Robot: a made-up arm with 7 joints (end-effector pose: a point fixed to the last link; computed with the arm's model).
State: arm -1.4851 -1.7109 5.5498 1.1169 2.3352 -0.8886 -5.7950
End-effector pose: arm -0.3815 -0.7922 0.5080 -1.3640 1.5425 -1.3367
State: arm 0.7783 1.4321 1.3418 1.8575 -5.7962 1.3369 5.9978
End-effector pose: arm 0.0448 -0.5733 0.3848 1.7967 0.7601 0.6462
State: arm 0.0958 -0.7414 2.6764 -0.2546 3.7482 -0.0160 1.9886
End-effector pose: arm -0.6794 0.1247 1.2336 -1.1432 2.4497 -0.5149
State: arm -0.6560 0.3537 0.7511 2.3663 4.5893 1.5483 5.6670
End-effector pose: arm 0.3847 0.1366 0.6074 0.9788 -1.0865 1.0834
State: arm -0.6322 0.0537 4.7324 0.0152 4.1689 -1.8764 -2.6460
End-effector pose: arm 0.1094 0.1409 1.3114 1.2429 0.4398 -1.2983
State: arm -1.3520 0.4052 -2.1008 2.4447 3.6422 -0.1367 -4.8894
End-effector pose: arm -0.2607 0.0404 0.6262 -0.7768 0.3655 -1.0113
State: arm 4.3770 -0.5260 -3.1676 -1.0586 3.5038 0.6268 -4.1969
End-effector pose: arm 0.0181 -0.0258 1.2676 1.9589 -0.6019 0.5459
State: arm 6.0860 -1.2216 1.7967 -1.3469 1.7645 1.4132 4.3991
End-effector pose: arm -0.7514 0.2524 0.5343 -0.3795 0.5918 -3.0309
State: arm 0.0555 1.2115 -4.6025 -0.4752 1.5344 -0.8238 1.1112
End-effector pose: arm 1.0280 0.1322 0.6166 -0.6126 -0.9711 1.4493
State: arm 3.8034 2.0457 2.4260 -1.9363 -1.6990 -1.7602 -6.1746
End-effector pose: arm -0.5096 0.0066 -0.0578 -1.2995 1.7896 -0.4248
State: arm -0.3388 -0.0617 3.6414 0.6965 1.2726 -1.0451 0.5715
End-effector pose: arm -0.3177 -0.0723 1.3179 -1.7339 -1.6738 -1.2213
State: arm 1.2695 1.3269 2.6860 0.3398 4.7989 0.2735 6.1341
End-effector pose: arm 0.2153 -1.0260 0.7400 -0.6479 2.2147 1.3734
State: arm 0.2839 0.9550 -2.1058 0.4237 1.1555 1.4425 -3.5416
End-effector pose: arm 0.8395 -0.0082 0.8961 0.8423 -0.6393 0.0494
